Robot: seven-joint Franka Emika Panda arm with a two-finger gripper.
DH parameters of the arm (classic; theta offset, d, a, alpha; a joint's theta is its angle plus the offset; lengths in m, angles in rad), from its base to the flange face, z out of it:
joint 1: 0 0.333 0 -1.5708
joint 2: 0 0 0 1.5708
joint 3: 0 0.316 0.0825 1.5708
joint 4: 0 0 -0.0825 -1.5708
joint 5: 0 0.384 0 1.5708
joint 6: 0 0 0.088 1.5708
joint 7: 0 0.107 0 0
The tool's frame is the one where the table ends.
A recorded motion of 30 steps. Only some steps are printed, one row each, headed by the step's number.
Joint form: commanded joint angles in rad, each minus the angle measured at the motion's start. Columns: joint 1, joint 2, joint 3, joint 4, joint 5, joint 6, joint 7.
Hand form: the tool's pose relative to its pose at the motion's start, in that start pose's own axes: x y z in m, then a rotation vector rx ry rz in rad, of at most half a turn. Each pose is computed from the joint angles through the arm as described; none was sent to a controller.
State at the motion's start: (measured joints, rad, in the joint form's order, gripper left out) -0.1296 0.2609 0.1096 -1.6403 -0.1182 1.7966 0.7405
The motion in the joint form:
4: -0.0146 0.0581 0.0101 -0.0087 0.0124 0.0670 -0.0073
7: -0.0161 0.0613 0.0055 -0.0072 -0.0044 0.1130 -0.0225
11: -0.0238 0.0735 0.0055 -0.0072 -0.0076 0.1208 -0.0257
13: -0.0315 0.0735 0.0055 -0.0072 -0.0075 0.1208 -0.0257
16: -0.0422 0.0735 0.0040 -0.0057 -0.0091 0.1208 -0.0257
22: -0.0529 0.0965 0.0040 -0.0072 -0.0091 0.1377 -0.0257
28: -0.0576 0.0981 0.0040 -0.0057 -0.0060 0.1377 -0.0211
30: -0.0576 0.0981 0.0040 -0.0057 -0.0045 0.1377 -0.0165
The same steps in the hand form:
4: 0.0115 -0.0107 0.0342 0.0184 -0.0151 -0.0054
7: 0.0187 -0.0107 0.0317 0.0352 0.0286 -0.0195
11: 0.0236 -0.0088 0.0392 0.0316 0.0254 -0.0172
13: 0.0267 -0.0049 0.0396 0.0317 0.0245 -0.0095
16: 0.0317 0.0013 0.0397 0.0312 0.0255 0.0023
22: 0.0388 0.0029 0.0541 0.0292 0.0165 0.0106
28: 0.0408 0.0049 0.0547 0.0316 0.0138 0.0210
30: 0.0408 0.0048 0.0547 0.0327 0.0128 0.0261

